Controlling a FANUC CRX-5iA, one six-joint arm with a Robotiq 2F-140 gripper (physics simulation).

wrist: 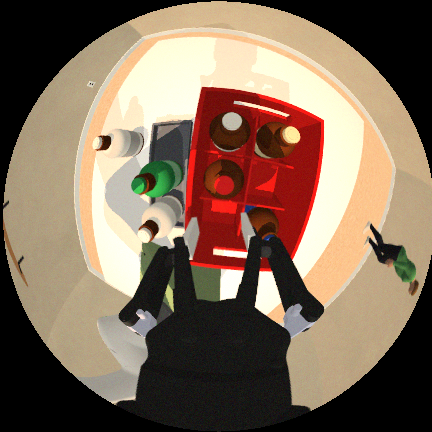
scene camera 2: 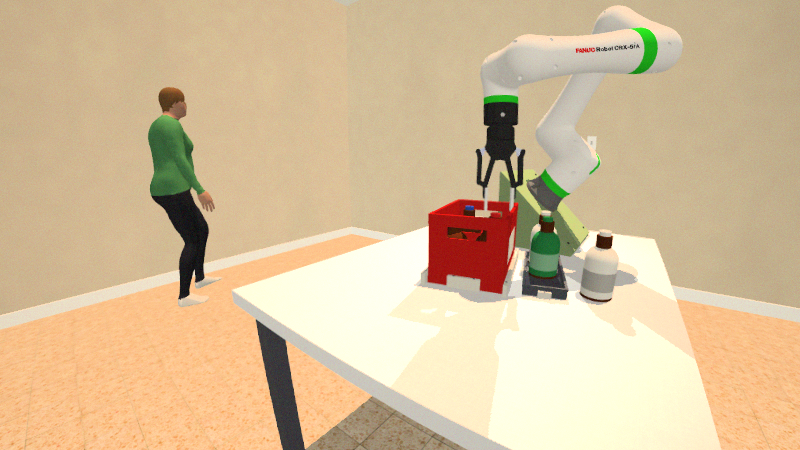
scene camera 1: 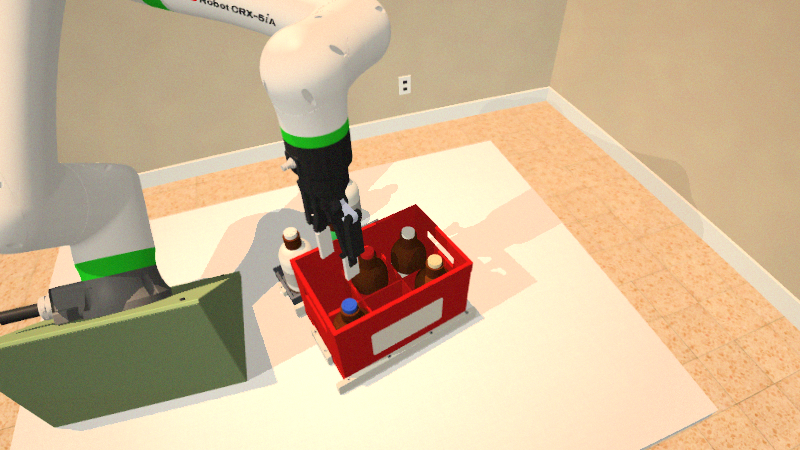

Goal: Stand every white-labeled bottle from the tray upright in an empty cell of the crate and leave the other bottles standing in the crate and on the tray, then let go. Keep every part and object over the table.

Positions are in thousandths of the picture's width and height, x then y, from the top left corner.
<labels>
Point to a red-capped bottle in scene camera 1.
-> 467, 614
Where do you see a blue-capped bottle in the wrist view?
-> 615, 515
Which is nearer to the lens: the cream-capped bottle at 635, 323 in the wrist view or the white bottle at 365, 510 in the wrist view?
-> The cream-capped bottle.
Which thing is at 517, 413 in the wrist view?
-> A red-capped bottle.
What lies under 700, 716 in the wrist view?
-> The gripper.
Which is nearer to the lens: the white-labeled bottle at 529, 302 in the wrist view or the green bottle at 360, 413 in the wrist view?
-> The white-labeled bottle.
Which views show the gripper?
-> The wrist view, scene camera 2 and scene camera 1: all of them.
</labels>
